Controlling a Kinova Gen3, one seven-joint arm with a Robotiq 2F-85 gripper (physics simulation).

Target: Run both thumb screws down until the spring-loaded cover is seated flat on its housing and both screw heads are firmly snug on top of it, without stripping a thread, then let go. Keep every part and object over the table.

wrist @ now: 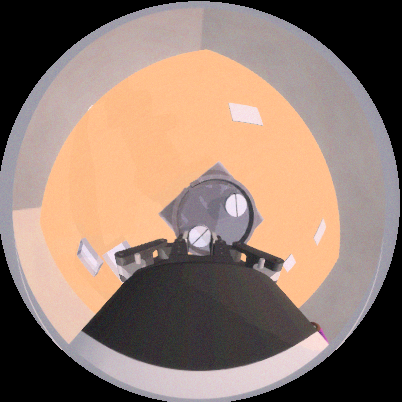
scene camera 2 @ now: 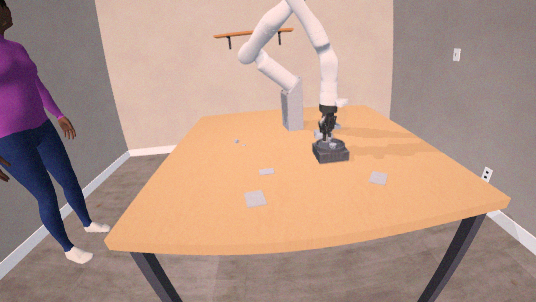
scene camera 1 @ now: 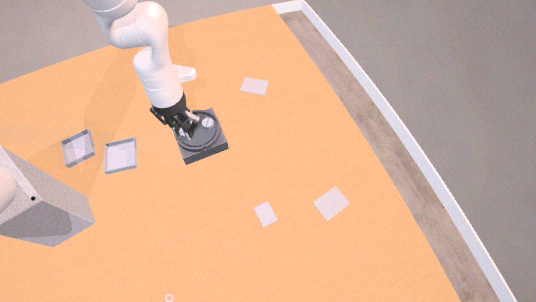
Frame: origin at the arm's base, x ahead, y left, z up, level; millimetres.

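Seen in the pictures: gripper, fingertip midpoint: [wrist: 199, 237] [scene camera 2: 326, 140] [scene camera 1: 184, 135]; arm's base at its link origin: [scene camera 2: 291, 83].
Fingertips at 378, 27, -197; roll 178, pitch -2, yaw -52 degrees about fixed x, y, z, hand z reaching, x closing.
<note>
Pixels of each thing's middle, then the offset from my fingertips to it, as dx, dy, dz.
- square dark housing at the middle of its body: [wrist: 213, 216] [scene camera 1: 198, 133] [scene camera 2: 330, 149] +36, -1, -25
- round grey cover at the middle of its body: [wrist: 215, 217] [scene camera 1: 197, 131] [scene camera 2: 330, 146] +36, -1, -11
The square dark housing [scene camera 1: 207, 153] [scene camera 2: 331, 157] [wrist: 218, 170] stands on the table. The round grey cover [scene camera 1: 203, 136] [wrist: 215, 216] lies inside its raised ring. My gripper [scene camera 1: 188, 131] [scene camera 2: 327, 137] [wrist: 199, 237] points down and is shut on one thumb screw [wrist: 200, 235], at the arm-side edge of the cover; the slotted white head shows between the fingertips in the wrist view. The other thumb screw [scene camera 1: 207, 122] [scene camera 2: 333, 145] [wrist: 236, 205] stands free across the cover. Whether the cover is flat and how high each head sits above it cannot be told.
Two shallow trays [scene camera 1: 120, 171] [scene camera 1: 81, 162] lie near the arm's base [scene camera 1: 62, 212] [scene camera 2: 292, 111]. Three flat pale plates [scene camera 1: 254, 86] [scene camera 1: 265, 214] [scene camera 1: 331, 203] lie around the housing. Small pale parts [scene camera 2: 236, 141] lie at the left. A person [scene camera 2: 30, 90] stands beside the table.
</note>
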